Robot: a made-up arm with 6 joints.
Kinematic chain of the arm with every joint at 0, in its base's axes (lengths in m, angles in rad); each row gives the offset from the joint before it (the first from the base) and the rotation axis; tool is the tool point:
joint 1: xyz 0 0 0.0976 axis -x
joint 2: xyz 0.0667 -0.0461 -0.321 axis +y
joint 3: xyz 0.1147 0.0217 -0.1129 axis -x
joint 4: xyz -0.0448 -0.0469 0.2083 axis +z
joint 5: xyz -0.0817 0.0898 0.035 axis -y
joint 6: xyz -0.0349 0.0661 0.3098 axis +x
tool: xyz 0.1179 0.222 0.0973
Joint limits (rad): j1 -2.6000..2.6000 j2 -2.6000..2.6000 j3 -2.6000..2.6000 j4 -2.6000..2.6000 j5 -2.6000..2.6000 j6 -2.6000..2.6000
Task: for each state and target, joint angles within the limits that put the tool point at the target. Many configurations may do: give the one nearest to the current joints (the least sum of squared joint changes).
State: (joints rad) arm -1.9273 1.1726 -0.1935 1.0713 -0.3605 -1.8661
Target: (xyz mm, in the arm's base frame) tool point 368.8 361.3 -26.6
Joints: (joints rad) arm -1.4793 1.8674 -0.7685 0.4419 -0.2009 -1.3048
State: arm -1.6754 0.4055 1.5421 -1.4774 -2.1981 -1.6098
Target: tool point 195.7 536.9 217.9
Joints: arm -1.5781 0.4622 1.4524 -1.4535 -2.1408 -2.0023
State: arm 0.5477 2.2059 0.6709 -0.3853 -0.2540 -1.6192
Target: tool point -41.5 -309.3 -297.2
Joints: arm 1.1554 2.3820 0.7167 -0.3926 -0.4760 -1.8696
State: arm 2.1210 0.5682 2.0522 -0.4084 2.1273 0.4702
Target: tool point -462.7 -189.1 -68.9
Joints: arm 2.3888 0.9297 1.4942 0.1616 1.6882 0.5624
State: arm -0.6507 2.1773 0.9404 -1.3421 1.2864 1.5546
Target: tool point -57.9 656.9 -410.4
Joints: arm 0.0550 2.1106 0.6755 -1.6630 1.2160 1.5114
